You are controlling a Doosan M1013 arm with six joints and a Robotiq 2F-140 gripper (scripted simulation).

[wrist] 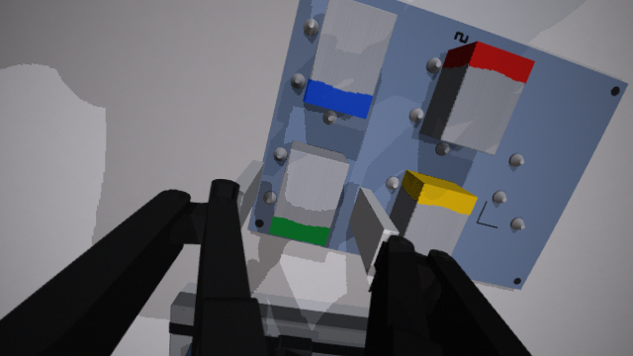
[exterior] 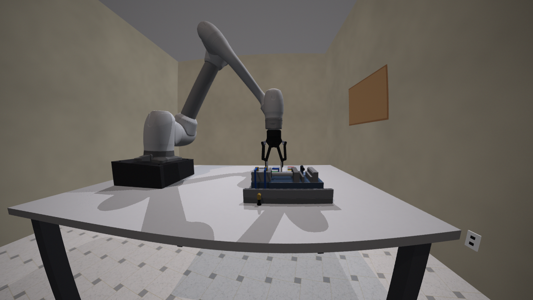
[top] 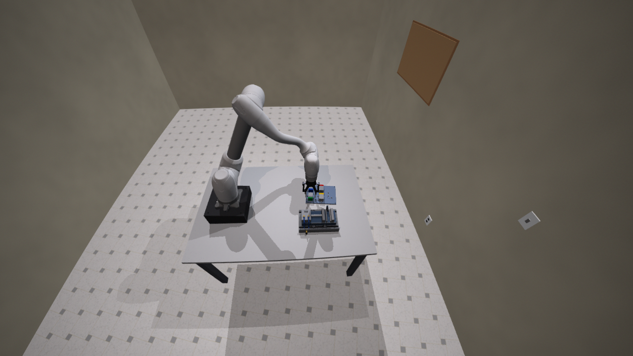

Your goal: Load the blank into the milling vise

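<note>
The green-ended blank is 3 cm below my hand. From my hand the other things lie so: blue infeed plate (9 cm ahead, 5 cm below, 4 cm to the left); blue-ended blank (9 cm to the left, 3 cm below, 1 cm ahead); blank with yellow end (9 cm ahead, 3 cm below, 1 cm to the right).
</note>
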